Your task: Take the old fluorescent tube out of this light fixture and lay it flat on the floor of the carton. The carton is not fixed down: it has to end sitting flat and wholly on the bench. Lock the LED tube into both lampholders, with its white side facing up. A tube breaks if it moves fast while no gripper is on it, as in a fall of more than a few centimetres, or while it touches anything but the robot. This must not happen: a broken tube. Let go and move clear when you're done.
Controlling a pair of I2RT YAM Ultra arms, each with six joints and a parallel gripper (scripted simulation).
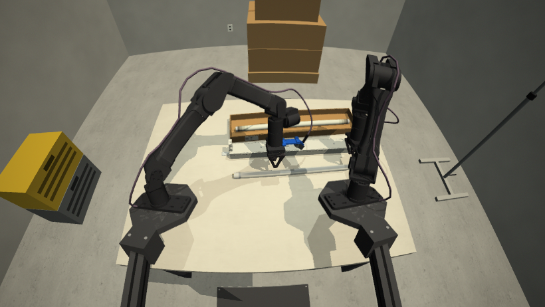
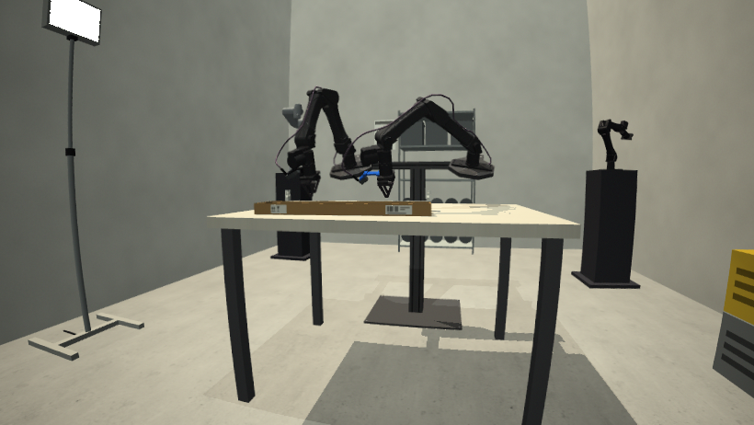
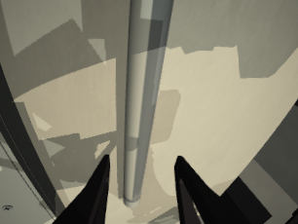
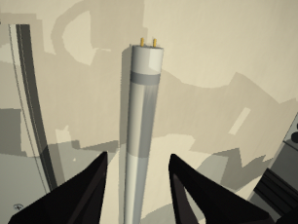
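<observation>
The LED tube lies 1 cm behind my left hand, 12 cm to the right of it and 5 cm below it. The rest, counted from my left hand: old fluorescent tube (26 cm ahead, 12 cm to the right, 5 cm below); then white light fixture (11 cm ahead, 12 cm to the right, 1 cm below); then brown carton (26 cm ahead, 12 cm to the right, 4 cm below).
</observation>
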